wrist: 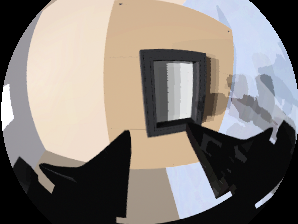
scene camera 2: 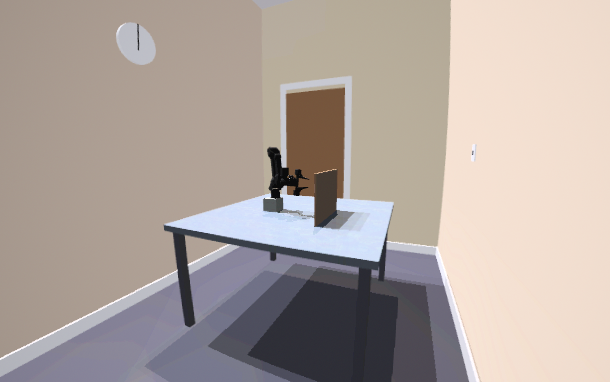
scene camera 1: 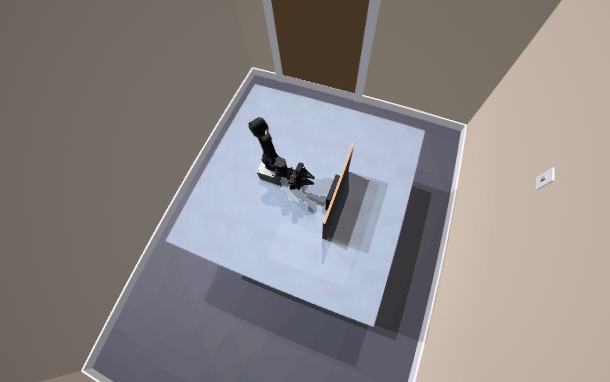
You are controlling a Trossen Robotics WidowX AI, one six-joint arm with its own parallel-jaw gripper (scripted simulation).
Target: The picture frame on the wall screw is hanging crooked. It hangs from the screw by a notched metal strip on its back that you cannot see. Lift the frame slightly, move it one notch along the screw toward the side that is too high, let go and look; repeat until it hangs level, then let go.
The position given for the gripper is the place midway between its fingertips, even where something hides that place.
Observation:
In view: the gripper (wrist: 158, 130), a picture frame (wrist: 173, 81) and a tan wall panel (wrist: 127, 34).
Scene camera 2 misses the picture frame, which is hidden by the tan wall panel.

